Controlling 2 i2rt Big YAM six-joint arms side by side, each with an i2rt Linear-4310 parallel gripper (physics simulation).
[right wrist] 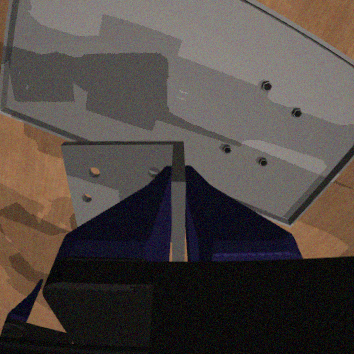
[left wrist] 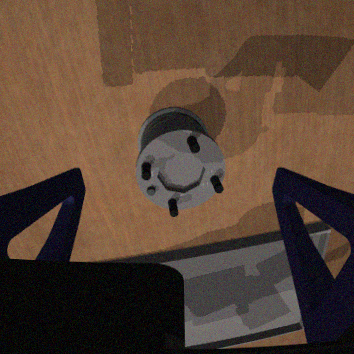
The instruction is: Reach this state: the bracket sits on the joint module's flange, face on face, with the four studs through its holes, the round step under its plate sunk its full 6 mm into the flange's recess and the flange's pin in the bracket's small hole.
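Places are measured from the left arm's base along level axes (x ahead, y left, z up), in metres.
Pixels of known places: left gripper, fingertip midpoint: (left wrist: 178, 178); right gripper, fingertip midpoint: (right wrist: 178, 176).
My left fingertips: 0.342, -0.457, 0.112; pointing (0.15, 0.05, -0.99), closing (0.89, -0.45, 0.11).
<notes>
For each thing: its top centre in the pictures, then the offset to it from my left fingertips, as dx, dy, dz. Level surfaces: height alone.
- joint module, middle of its top: (left wrist: 183, 182) -0.004, -0.026, -0.037
- grey tray, middle of its top: (right wrist: 192, 97) (left wrist: 166, 319) -0.126, -0.238, -0.096
- wooden table, its level: dz -0.112
The joint module (left wrist: 181, 167) stands on the table in the left wrist view, its grey flange facing the camera with four dark studs, a central recess and a small dark pin near the left stud. My left gripper (left wrist: 178, 178) is open, its fingers wide apart on either side of the module in that view. The bracket (right wrist: 107, 162) is in my right gripper (right wrist: 178, 176); the fingers are shut on its upright wall. Its plate extends left, with three holes showing and part hidden behind the finger. The step under the plate is hidden. The module does not show in the right wrist view.
A grey tray (left wrist: 280, 250) (right wrist: 215, 35) with a dark rim lies near the module, at the bottom of the left wrist view. Several hex-headed nuts or bolts (right wrist: 266, 86) show on it. Shadows fall across the tray and the wooden table (left wrist: 50, 100).
</notes>
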